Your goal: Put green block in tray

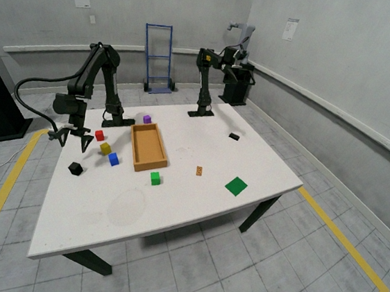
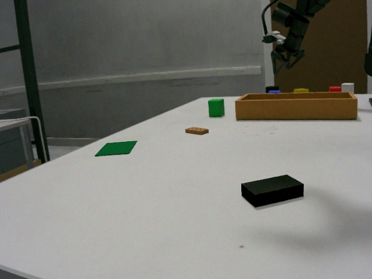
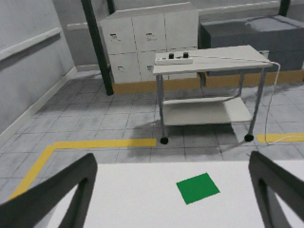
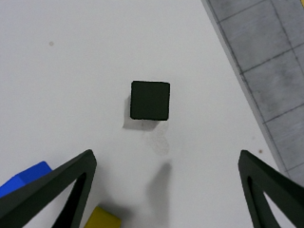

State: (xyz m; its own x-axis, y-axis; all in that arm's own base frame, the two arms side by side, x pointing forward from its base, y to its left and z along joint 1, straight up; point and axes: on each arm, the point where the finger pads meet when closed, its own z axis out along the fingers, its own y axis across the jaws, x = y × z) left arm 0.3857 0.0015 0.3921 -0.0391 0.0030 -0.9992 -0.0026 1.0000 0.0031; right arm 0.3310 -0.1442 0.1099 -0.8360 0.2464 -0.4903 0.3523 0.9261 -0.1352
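The green block is 190 mm ahead of my right hand, 310 mm to the left of it and 90 mm below it. From my right hand the other things lie so: black cube: 40 mm ahead, 10 mm to the right, 90 mm below; blue block: 30 mm ahead, 150 mm to the left, 90 mm below; yellow block: 60 mm behind, 120 mm to the left, 90 mm below.
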